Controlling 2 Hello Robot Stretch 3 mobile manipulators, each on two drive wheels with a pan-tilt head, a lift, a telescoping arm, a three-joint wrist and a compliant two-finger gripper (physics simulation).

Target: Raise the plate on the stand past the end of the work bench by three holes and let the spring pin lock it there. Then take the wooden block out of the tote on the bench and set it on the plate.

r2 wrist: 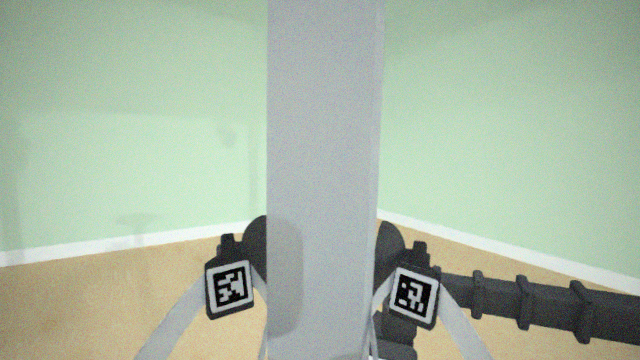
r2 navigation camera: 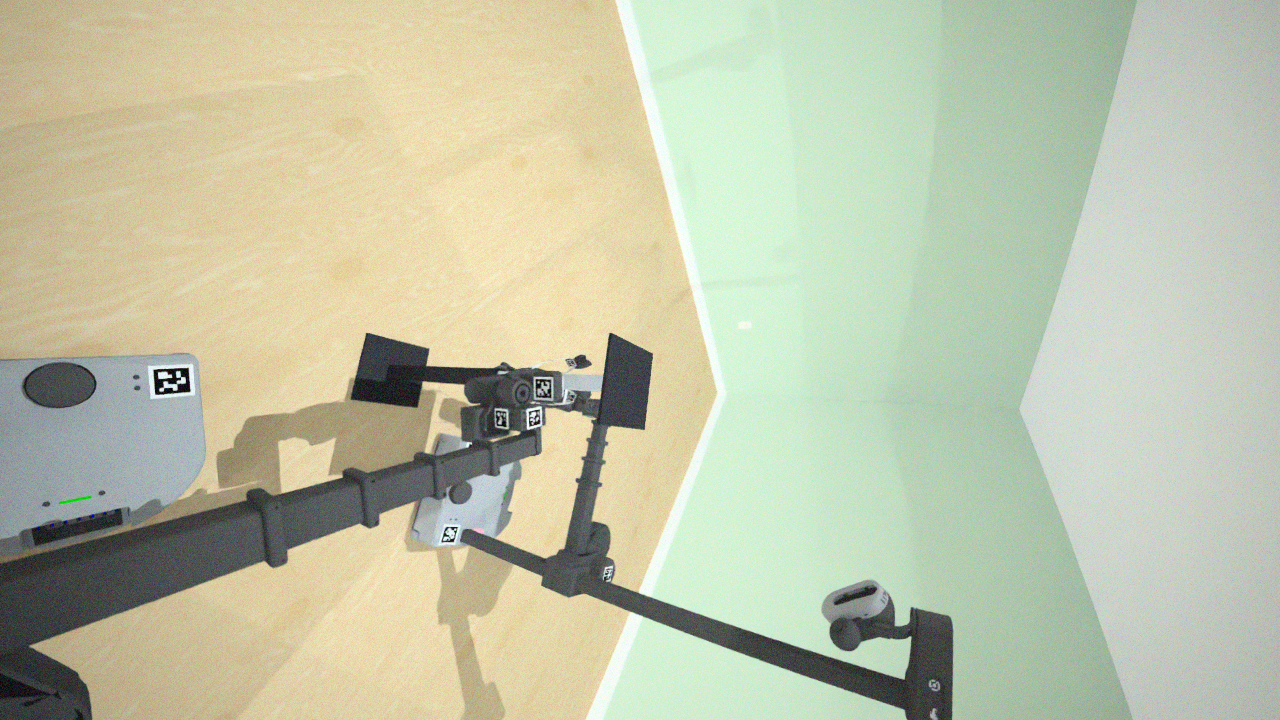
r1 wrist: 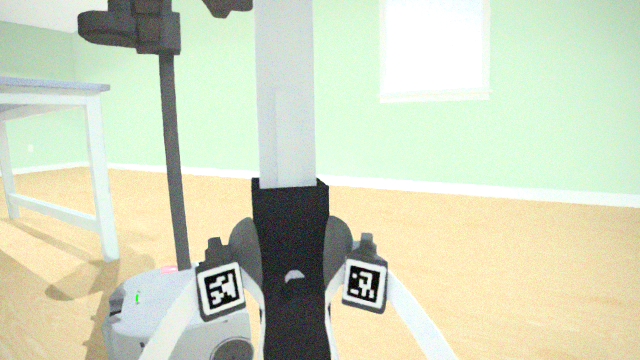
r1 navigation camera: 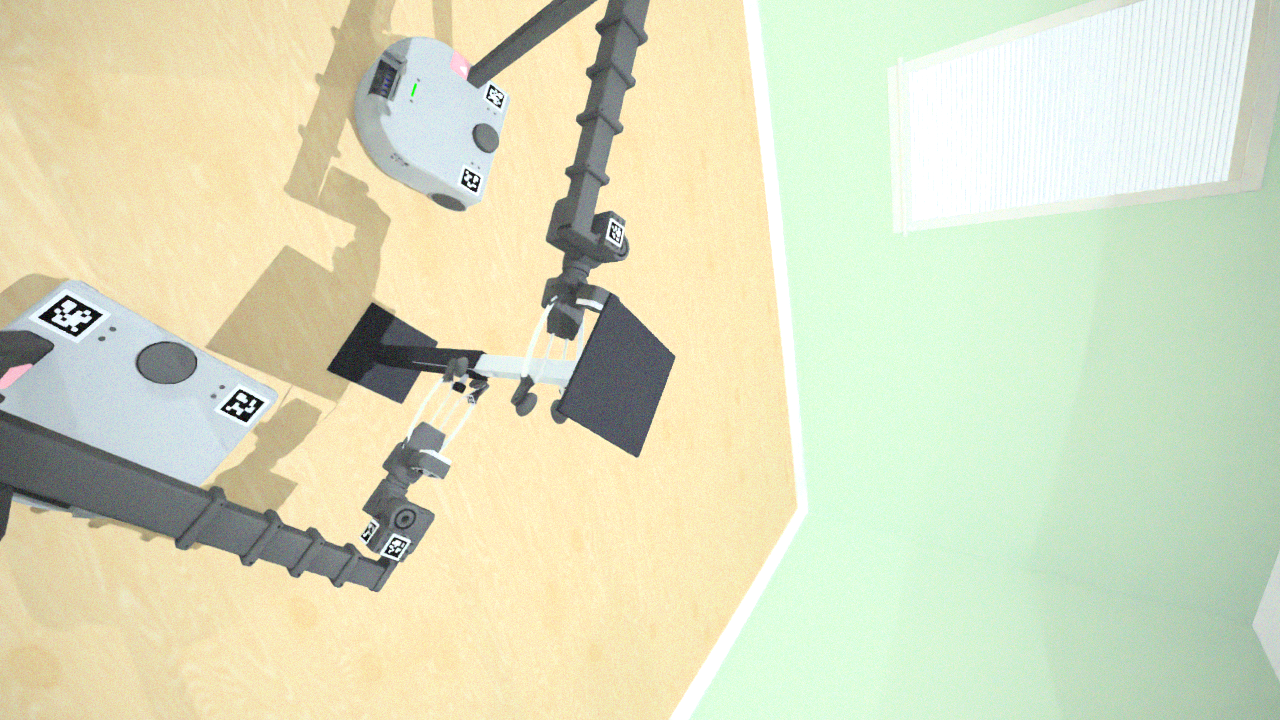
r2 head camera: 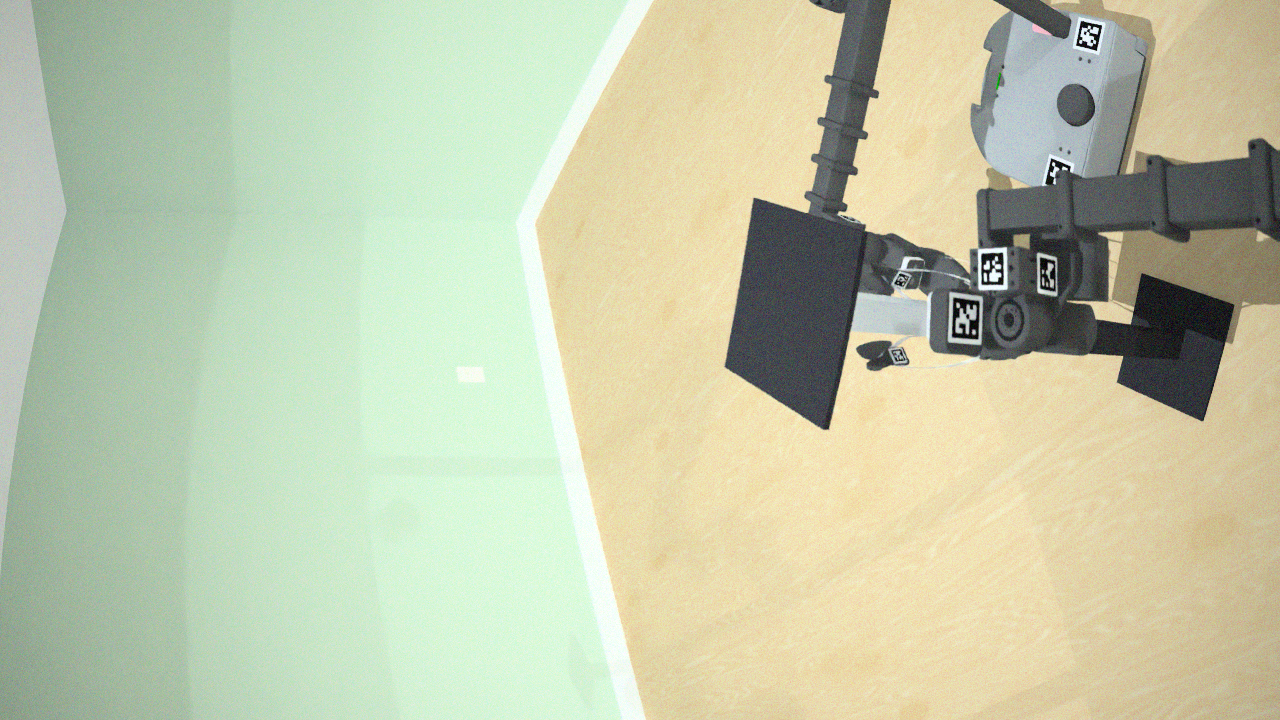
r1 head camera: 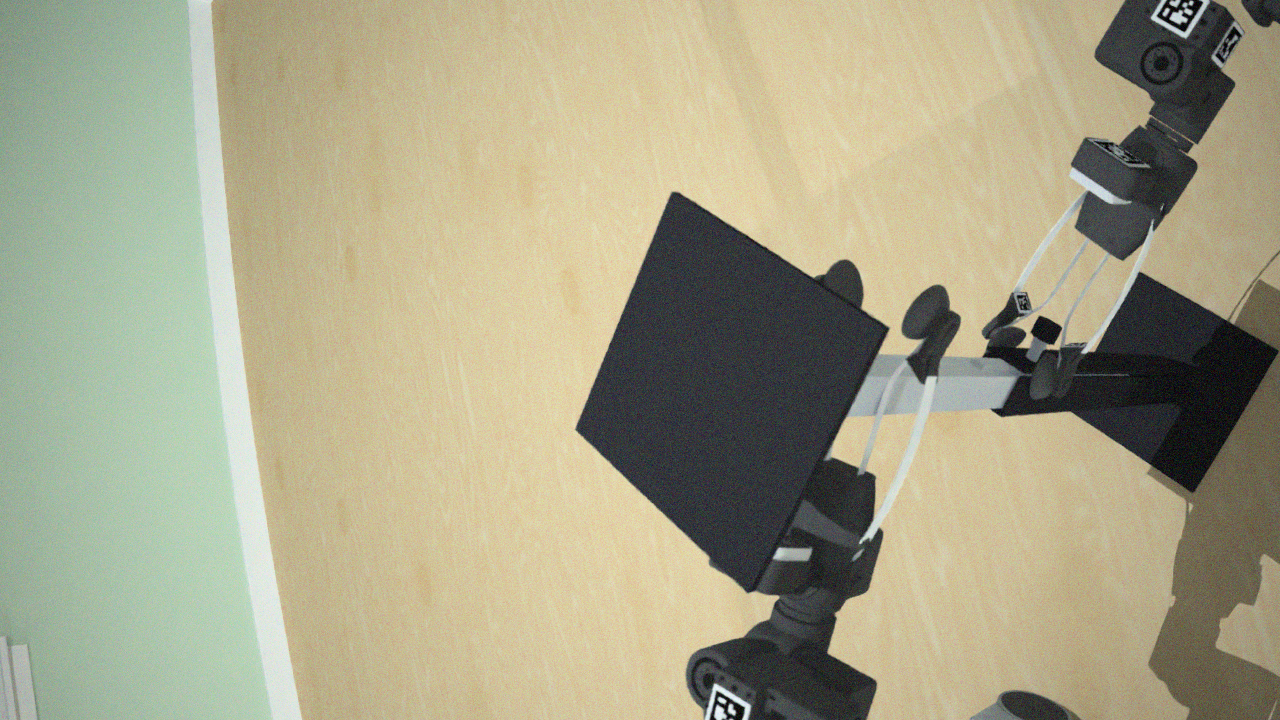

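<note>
The black square plate tops the stand's grey inner post, which rises from a black sleeve. My r2 gripper is shut on the inner post below the plate. My r1 gripper is partly open at the sleeve top, its fingertips on either side of the spring pin's black knob with a gap. Whether the pin sits in a hole cannot be told. The tote and wooden block do not show.
The work bench stands at left in the r1 wrist view, with r2's base close by. r1's base is near the stand's black foot. Green walls rise beyond the stand.
</note>
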